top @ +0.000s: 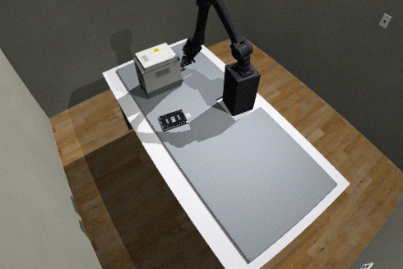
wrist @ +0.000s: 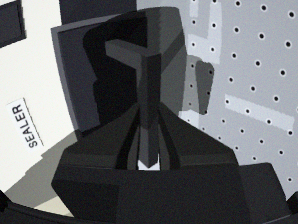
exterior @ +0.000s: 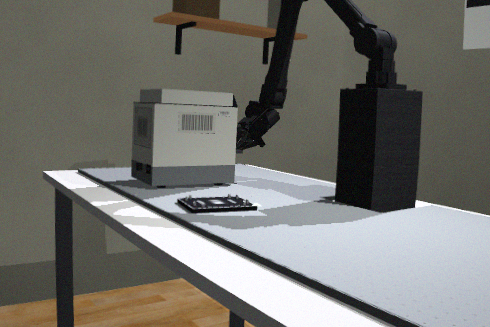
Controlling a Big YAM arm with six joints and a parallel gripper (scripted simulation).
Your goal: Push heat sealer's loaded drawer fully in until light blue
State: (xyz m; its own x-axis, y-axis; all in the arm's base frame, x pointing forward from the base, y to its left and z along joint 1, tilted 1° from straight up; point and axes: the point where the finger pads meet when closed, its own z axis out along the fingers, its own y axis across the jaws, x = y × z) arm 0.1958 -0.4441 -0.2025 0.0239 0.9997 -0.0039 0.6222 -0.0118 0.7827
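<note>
The sealing frame lies 120 mm ahead of my hand.
</note>
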